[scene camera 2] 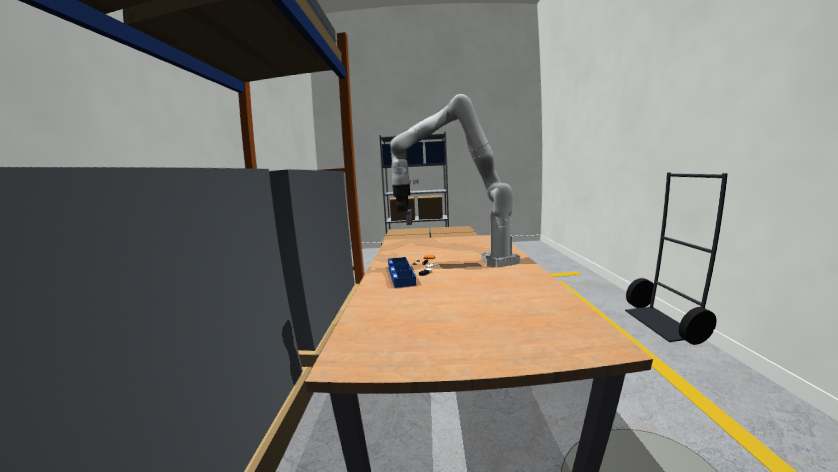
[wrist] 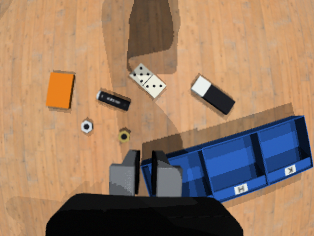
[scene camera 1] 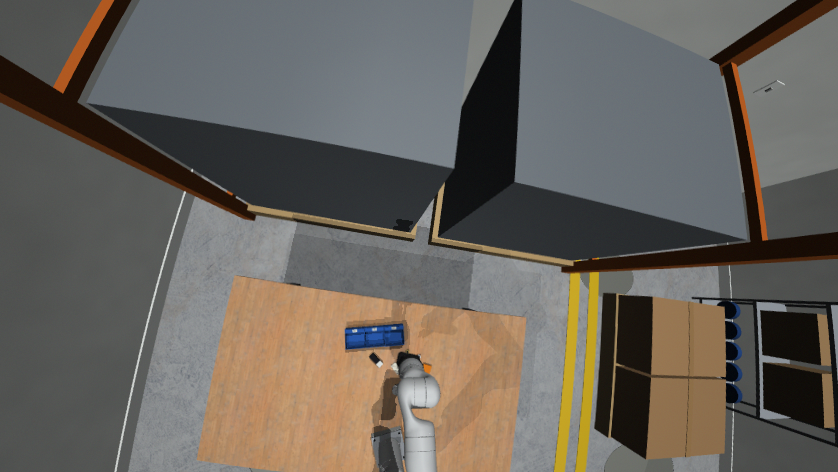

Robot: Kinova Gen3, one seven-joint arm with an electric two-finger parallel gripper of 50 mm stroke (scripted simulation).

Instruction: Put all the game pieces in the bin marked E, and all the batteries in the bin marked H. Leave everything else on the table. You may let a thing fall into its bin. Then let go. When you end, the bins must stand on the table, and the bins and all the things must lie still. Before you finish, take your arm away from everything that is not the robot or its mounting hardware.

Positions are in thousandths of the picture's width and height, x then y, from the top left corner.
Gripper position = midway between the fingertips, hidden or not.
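Observation:
My gripper (wrist: 463,701), seen. Orange block (wrist: 193,379), seen too.

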